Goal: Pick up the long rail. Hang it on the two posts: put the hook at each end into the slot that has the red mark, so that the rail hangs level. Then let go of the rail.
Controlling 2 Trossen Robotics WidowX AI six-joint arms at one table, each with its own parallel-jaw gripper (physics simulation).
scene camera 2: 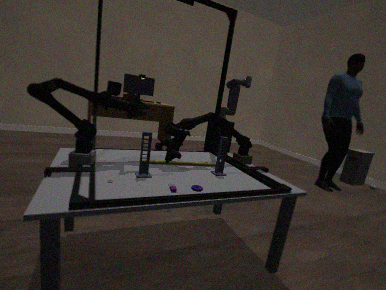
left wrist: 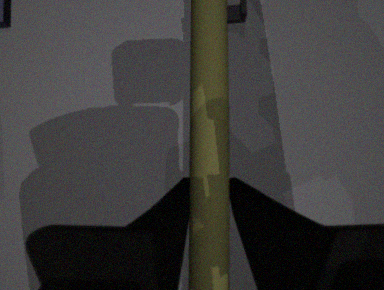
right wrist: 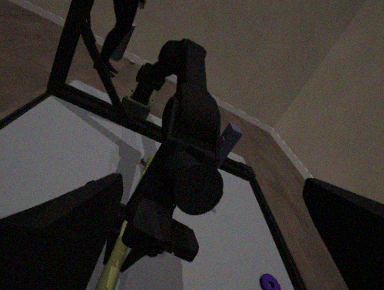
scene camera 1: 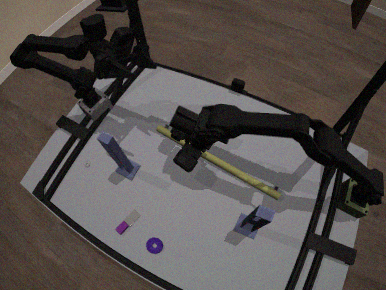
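Pixels of known places: left gripper, fingertip midpoint: [scene camera 2: 165,162] [left wrist: 209,184] [right wrist: 112,266] [scene camera 1: 192,147]; right gripper, fingertip midpoint: [scene camera 2: 148,111] [right wrist: 214,185] [scene camera 1: 145,71]; left arm's base at its link origin: [scene camera 2: 242,154] [right wrist: 140,99] [scene camera 1: 359,196]; right arm's base at its link origin: [scene camera 2: 83,151] [scene camera 1: 92,99].
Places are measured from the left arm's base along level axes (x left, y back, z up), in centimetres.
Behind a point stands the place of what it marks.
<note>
The long yellow rail [scene camera 1: 235,171] {z -3.3, x 10.5, y -42.8 cm} [scene camera 2: 195,163] {z -4.0, x 11.3, y -41.1 cm} [left wrist: 209,125] {z -3.2, x 9.2, y -62.7 cm} [right wrist: 112,265] {z -3.3, x 8.9, y -59.8 cm} runs low over the table behind the posts; its height above the table is hard to tell. A small dark hook [scene camera 1: 276,188] {z -4.9, x 8.8, y -28.2 cm} [left wrist: 236,13] {z -5.0, x 6.5, y -71.2 cm} shows near one end. My left gripper [scene camera 1: 189,146] {z -4.4, x 9.2, y -59.2 cm} [left wrist: 209,184] {z -4.4, x 9.2, y -59.2 cm} is shut on the rail, left of its middle in scene camera 1. My right gripper [scene camera 1: 129,72] is open and empty, raised at the back left, away from the rail. The left post [scene camera 1: 115,152] {z 10.2, x 27.0, y -72.4 cm} [scene camera 2: 145,155] {z 4.6, x 25.3, y -74.2 cm} and right post [scene camera 1: 264,214] {z 15.8, x 24.1, y -31.6 cm} [scene camera 2: 221,156] stand upright. Red marks cannot be made out.
In front of the posts lie a purple ring [scene camera 1: 149,248] {z -4.9, x 44.4, y -53.4 cm} [scene camera 2: 197,188] {z -4.8, x 44.2, y -53.0 cm}, a magenta block [scene camera 1: 122,227] {z -4.3, x 43.7, y -63.9 cm} [scene camera 2: 173,189] {z -4.3, x 45.6, y -64.7 cm}, a pale piece [scene camera 1: 132,216] {z -5.5, x 38.9, y -63.6 cm} and a tiny ring left. A black frame [scene camera 2: 100,201] {z -4.1, x 54.1, y -92.7 cm} borders the table, with uprights at its back.
</note>
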